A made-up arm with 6 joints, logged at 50 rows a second.
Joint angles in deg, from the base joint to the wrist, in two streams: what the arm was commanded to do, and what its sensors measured. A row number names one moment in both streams.
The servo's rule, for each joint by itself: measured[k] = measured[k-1] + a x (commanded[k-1-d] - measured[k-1]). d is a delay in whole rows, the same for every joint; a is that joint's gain. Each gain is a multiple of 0.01, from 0.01 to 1. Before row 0 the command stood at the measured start. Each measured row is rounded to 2 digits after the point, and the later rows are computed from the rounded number. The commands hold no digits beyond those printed.
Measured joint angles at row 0:
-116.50, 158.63, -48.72, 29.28, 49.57, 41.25
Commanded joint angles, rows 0 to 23:
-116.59, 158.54, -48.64, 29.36, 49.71, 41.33
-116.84, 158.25, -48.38, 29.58, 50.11, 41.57
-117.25, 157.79, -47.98, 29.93, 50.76, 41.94
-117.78, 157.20, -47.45, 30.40, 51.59, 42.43
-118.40, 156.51, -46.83, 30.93, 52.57, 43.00
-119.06, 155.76, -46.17, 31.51, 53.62, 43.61
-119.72, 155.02, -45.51, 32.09, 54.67, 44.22
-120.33, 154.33, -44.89, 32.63, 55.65, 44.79
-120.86, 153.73, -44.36, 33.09, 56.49, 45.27
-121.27, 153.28, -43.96, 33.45, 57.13, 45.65
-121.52, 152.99, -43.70, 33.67, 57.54, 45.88
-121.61, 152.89, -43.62, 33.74, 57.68, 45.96
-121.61, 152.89, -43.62, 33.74, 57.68, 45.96
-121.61, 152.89, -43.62, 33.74, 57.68, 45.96
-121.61, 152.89, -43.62, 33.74, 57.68, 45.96
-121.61, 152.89, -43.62, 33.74, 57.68, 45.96
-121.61, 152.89, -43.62, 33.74, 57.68, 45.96
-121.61, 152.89, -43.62, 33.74, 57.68, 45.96
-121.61, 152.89, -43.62, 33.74, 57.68, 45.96
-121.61, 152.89, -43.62, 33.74, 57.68, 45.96
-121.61, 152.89, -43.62, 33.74, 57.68, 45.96
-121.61, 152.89, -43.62, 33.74, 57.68, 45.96
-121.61, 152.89, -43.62, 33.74, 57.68, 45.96
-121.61, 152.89, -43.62, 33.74, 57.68, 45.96
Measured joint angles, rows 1 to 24:
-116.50, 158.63, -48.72, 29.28, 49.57, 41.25
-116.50, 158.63, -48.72, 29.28, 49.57, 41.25
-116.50, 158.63, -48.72, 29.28, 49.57, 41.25
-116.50, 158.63, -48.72, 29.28, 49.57, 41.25
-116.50, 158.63, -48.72, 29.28, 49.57, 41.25
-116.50, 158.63, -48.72, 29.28, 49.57, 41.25
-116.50, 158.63, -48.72, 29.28, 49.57, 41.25
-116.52, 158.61, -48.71, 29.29, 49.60, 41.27
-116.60, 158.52, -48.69, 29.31, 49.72, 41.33
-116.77, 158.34, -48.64, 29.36, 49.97, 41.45
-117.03, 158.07, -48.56, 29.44, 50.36, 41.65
-117.39, 157.70, -48.44, 29.56, 50.89, 41.92
-117.82, 157.23, -48.28, 29.72, 51.55, 42.26
-118.31, 156.70, -48.09, 29.91, 52.30, 42.65
-118.84, 156.13, -47.87, 30.13, 53.10, 43.08
-119.37, 155.55, -47.62, 30.37, 53.91, 43.52
-119.86, 155.01, -47.36, 30.62, 54.68, 43.95
-120.29, 154.53, -47.10, 30.86, 55.37, 44.34
-120.63, 154.14, -46.86, 31.09, 55.92, 44.66
-120.88, 153.84, -46.63, 31.30, 56.34, 44.92
-121.07, 153.61, -46.42, 31.50, 56.66, 45.13
-121.21, 153.44, -46.22, 31.68, 56.90, 45.30
-121.31, 153.31, -46.04, 31.84, 57.09, 45.43
-121.39, 153.21, -45.87, 31.99, 57.23, 45.54
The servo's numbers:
d 7
a 0.26 0.24 0.07 0.08 0.24 0.20

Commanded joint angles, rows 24 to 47:
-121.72, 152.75, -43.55, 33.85, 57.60, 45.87
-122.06, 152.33, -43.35, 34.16, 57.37, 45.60
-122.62, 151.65, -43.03, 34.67, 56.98, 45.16
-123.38, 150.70, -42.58, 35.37, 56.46, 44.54
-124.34, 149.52, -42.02, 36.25, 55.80, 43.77
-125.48, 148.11, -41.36, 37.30, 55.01, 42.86
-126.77, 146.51, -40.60, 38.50, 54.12, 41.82
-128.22, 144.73, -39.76, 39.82, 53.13, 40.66
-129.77, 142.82, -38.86, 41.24, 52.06, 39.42
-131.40, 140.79, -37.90, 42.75, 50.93, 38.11
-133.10, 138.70, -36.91, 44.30, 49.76, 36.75
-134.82, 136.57, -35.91, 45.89, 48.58, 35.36
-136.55, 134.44, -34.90, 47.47, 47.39, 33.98
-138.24, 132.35, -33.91, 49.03, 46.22, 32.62
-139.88, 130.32, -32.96, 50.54, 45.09, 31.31
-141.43, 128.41, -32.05, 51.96, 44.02, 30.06
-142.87, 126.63, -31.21, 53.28, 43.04, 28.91
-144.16, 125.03, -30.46, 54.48, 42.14, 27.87
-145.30, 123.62, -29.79, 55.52, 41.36, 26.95
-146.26, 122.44, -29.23, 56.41, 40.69, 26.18
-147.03, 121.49, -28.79, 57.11, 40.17, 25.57
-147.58, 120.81, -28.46, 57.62, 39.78, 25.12
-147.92, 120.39, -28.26, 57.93, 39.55, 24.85
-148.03, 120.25, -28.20, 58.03, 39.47, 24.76
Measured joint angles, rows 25 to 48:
-121.45, 153.13, -45.71, 32.13, 57.34, 45.62
-121.49, 153.07, -45.56, 32.26, 57.42, 45.69
-121.52, 153.03, -45.42, 32.38, 57.48, 45.74
-121.54, 153.00, -45.29, 32.49, 57.53, 45.78
-121.56, 152.97, -45.17, 32.59, 57.57, 45.82
-121.57, 152.95, -45.06, 32.68, 57.60, 45.85
-121.58, 152.94, -44.96, 32.76, 57.62, 45.87
-121.62, 152.89, -44.86, 32.85, 57.62, 45.87
-121.73, 152.76, -44.75, 32.95, 57.56, 45.82
-121.96, 152.49, -44.63, 33.09, 57.42, 45.69
-122.33, 152.06, -44.49, 33.27, 57.19, 45.46
-122.85, 151.45, -44.32, 33.51, 56.86, 45.12
-123.53, 150.65, -44.11, 33.81, 56.42, 44.67
-124.37, 149.66, -43.86, 34.19, 55.87, 44.10
-125.37, 148.48, -43.57, 34.64, 55.21, 43.41
-126.51, 147.12, -43.24, 35.17, 54.45, 42.61
-127.78, 145.60, -42.87, 35.78, 53.61, 41.71
-129.16, 143.94, -42.45, 36.46, 52.69, 40.72
-130.63, 142.17, -41.99, 37.21, 51.70, 39.65
-132.17, 140.31, -41.49, 38.03, 50.67, 38.52
-133.75, 138.40, -40.96, 38.91, 49.60, 37.34
-135.34, 136.46, -40.40, 39.84, 48.52, 36.13
-136.92, 134.53, -39.82, 40.81, 47.44, 34.92
-138.47, 132.63, -39.22, 41.81, 46.38, 33.72

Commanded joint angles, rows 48 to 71:
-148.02, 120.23, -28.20, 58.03, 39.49, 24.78
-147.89, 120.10, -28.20, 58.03, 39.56, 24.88
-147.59, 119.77, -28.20, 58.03, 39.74, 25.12
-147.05, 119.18, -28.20, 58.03, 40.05, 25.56
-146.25, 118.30, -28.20, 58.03, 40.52, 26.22
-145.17, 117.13, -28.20, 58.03, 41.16, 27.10
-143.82, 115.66, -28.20, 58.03, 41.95, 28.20
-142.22, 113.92, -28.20, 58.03, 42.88, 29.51
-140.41, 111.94, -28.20, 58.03, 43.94, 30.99
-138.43, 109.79, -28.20, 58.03, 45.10, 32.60
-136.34, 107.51, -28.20, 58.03, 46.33, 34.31
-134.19, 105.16, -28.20, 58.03, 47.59, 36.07
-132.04, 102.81, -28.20, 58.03, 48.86, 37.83
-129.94, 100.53, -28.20, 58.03, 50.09, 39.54
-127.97, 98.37, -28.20, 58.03, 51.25, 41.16
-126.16, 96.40, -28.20, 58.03, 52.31, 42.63
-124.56, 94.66, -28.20, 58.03, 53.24, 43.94
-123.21, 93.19, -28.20, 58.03, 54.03, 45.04
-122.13, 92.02, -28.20, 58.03, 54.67, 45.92
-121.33, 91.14, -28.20, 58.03, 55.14, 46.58
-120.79, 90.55, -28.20, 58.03, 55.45, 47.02
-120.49, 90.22, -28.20, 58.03, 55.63, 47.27
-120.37, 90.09, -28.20, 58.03, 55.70, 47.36
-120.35, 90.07, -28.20, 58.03, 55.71, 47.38
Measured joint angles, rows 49 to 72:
-139.95, 130.81, -38.61, 42.82, 45.36, 32.55
-141.34, 129.08, -37.99, 43.84, 44.40, 31.43
-142.62, 127.49, -37.38, 44.85, 43.51, 30.38
-143.77, 126.05, -36.78, 45.83, 42.71, 29.42
-144.76, 124.79, -36.20, 46.77, 42.01, 28.56
-145.58, 123.73, -35.64, 47.66, 41.42, 27.82
-146.22, 122.89, -35.12, 48.49, 40.95, 27.21
-146.69, 122.25, -34.64, 49.25, 40.60, 26.72
-147.00, 121.73, -34.19, 49.95, 40.35, 26.35
-147.15, 121.26, -33.77, 50.60, 40.20, 26.10
-147.12, 120.76, -33.38, 51.19, 40.16, 25.99
-146.89, 120.17, -33.02, 51.74, 40.25, 26.04
-146.44, 119.44, -32.68, 52.24, 40.47, 26.25
-145.76, 118.53, -32.37, 52.70, 40.83, 26.64
-144.84, 117.42, -32.08, 53.13, 41.32, 27.21
-143.69, 116.10, -31.81, 53.52, 41.95, 27.97
-142.32, 114.59, -31.56, 53.88, 42.71, 28.90
-140.77, 112.89, -31.32, 54.21, 43.58, 29.98
-139.06, 111.03, -31.10, 54.52, 44.54, 31.20
-137.23, 109.06, -30.90, 54.80, 45.58, 32.53
-135.33, 107.01, -30.71, 55.06, 46.66, 33.93
-133.42, 104.94, -30.53, 55.30, 47.76, 35.38
-131.53, 102.89, -30.37, 55.52, 48.85, 36.83
-129.72, 100.91, -30.22, 55.72, 49.90, 38.25

